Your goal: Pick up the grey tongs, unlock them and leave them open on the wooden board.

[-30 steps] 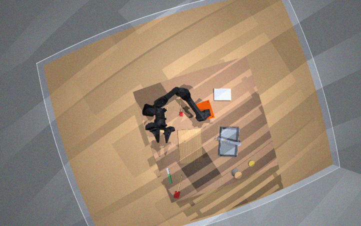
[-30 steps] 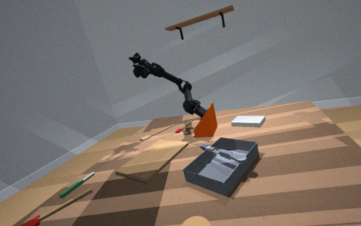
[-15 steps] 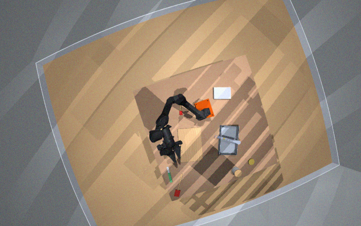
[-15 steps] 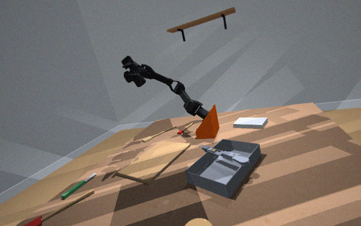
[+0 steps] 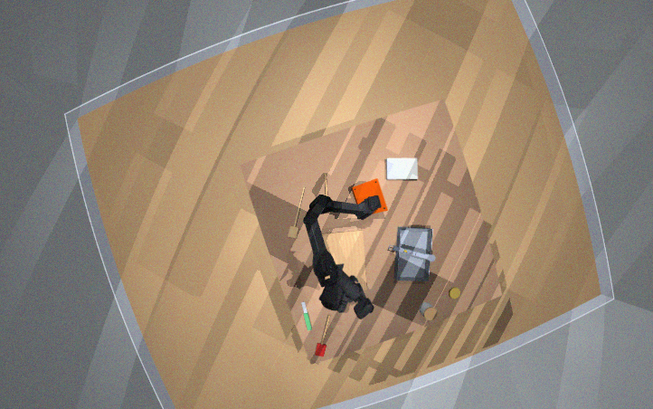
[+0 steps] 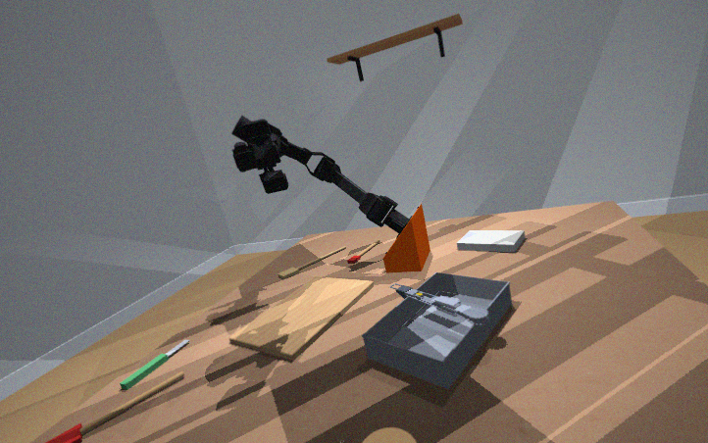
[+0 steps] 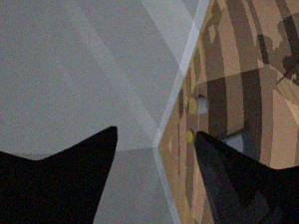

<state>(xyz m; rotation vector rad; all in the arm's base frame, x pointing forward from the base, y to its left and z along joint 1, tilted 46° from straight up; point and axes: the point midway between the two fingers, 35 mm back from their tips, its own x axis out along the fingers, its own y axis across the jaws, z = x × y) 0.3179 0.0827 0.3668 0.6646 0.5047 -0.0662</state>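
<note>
Now: the grey roasting tin 390 mm below my gripper tip and 350 mm to the left of it. From my gripper tip the other things lie so: wooden board 410 mm below, 60 mm behind, 40 mm to the right; then white block 490 mm behind, 430 mm to the left, 410 mm below.
</note>
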